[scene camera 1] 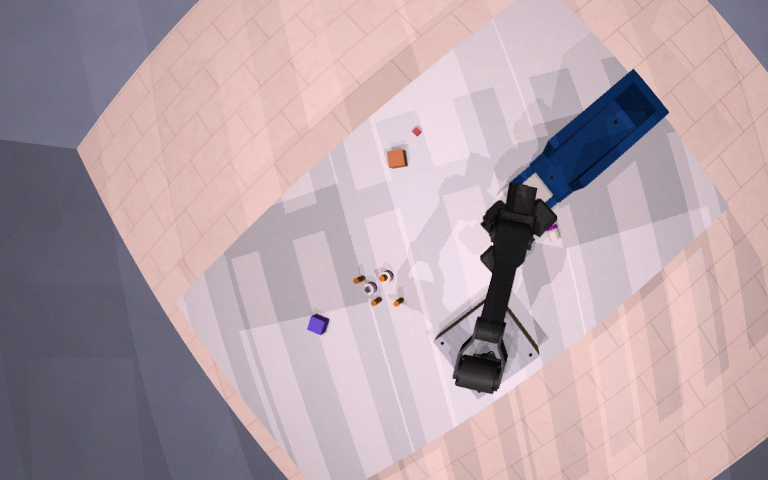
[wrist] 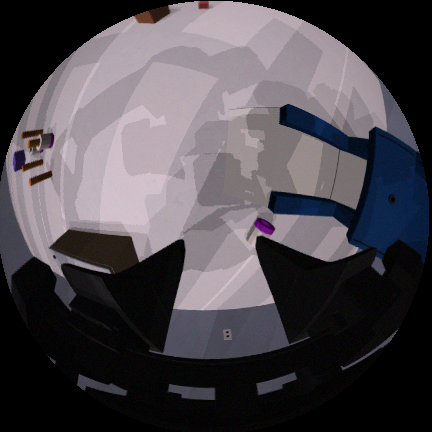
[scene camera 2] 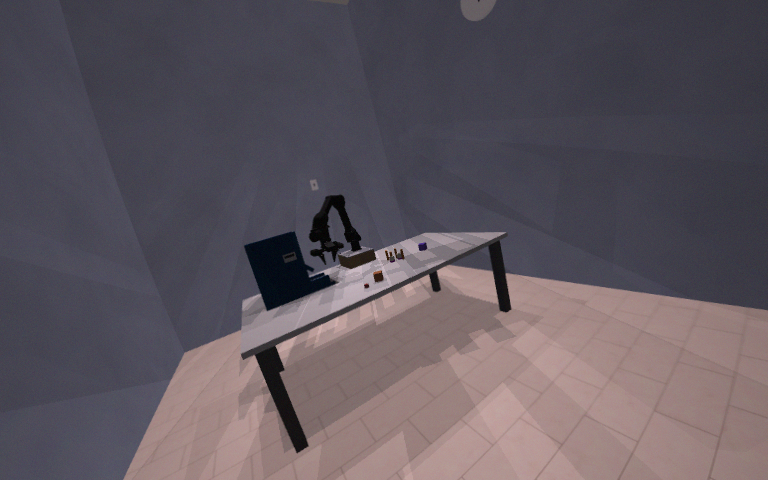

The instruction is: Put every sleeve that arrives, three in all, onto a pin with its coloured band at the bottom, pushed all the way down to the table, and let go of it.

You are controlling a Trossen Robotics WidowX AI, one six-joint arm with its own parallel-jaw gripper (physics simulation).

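A white sleeve [scene camera 1: 553, 234] [wrist: 254, 235] with a purple band lies on its side beside the blue chute's mouth, band end towards the chute. My gripper [scene camera 2: 329, 261] [wrist: 220, 243] is open and empty, above the table near that mouth; in the wrist view the sleeve shows just beyond the right fingertip. In the top view the arm hides the fingertips. Several orange pins [scene camera 1: 398, 302] [wrist: 40, 178] stand left of the arm base. One sleeve [scene camera 1: 388, 276] [wrist: 46, 141] is around a pin, purple band at the bottom. Another sleeve [scene camera 1: 370, 288] stands among the pins; no pin top shows in it.
The blue chute [scene camera 1: 617, 144] [scene camera 2: 277, 271] [wrist: 395, 220] stands at the right in the top view. An orange block [scene camera 1: 397, 158] [scene camera 2: 378, 276] [wrist: 152, 14], a small red cube [scene camera 1: 416, 131] [scene camera 2: 366, 285] [wrist: 203, 4] and a purple block [scene camera 1: 317, 324] [scene camera 2: 422, 246] [wrist: 19, 160] sit on the table.
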